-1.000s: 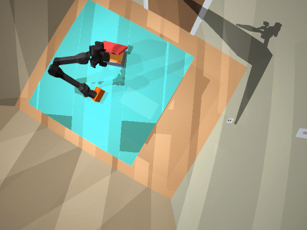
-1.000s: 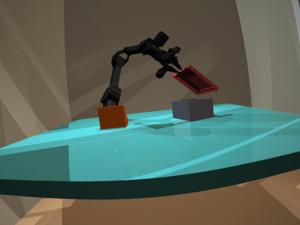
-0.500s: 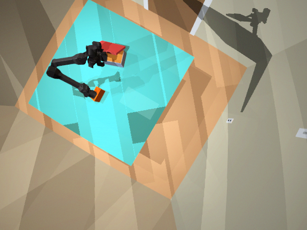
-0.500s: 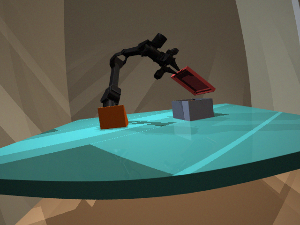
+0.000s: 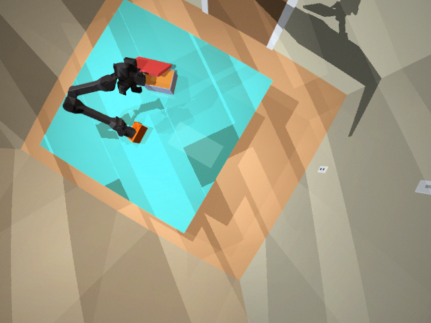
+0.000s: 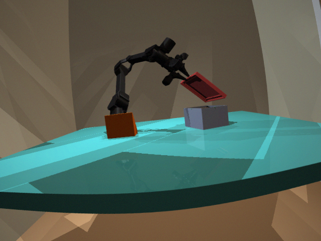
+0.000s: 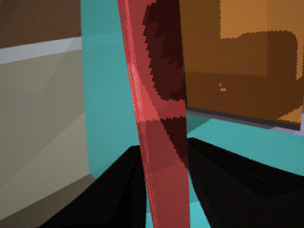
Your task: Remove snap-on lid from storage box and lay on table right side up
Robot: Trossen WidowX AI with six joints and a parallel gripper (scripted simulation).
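The lid lies 60 mm ahead of my gripper tip, 10 mm to the left of it and 50 mm below it. The rest, counted from my gripper tip: grey storage box 60 mm ahead, 30 mm to the right, 190 mm below.
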